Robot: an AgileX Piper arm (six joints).
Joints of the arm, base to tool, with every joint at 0 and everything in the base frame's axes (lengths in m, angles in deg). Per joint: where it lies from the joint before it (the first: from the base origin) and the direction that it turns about. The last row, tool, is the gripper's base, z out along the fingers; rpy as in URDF.
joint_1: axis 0 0 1 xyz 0 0 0.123
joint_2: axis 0 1 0 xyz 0 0 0
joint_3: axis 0 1 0 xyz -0.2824 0 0.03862
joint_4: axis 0.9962 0 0.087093 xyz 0.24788 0 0.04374
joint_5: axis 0 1 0 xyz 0 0 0
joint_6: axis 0.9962 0 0.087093 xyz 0.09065 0 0.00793
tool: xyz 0 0 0 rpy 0 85 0
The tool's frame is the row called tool.
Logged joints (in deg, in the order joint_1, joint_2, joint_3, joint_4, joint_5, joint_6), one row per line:
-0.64, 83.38, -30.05, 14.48, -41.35, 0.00
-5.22, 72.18, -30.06, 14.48, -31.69, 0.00
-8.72, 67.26, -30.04, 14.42, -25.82, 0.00
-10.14, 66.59, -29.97, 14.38, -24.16, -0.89
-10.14, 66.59, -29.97, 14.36, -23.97, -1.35
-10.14, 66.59, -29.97, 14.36, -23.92, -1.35
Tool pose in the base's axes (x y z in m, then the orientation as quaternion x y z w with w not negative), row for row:
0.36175, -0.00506, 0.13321, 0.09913, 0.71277, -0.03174, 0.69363
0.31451, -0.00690, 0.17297, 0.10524, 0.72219, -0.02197, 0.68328
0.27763, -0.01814, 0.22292, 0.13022, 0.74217, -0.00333, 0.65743
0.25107, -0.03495, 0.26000, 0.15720, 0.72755, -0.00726, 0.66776
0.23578, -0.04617, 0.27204, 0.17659, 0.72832, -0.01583, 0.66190
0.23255, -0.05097, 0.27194, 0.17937, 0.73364, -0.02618, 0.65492
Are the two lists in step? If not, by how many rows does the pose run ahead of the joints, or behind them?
The pose runs 2 rows behind the joints: the pose in row i belongs to the joints in row i - 2.
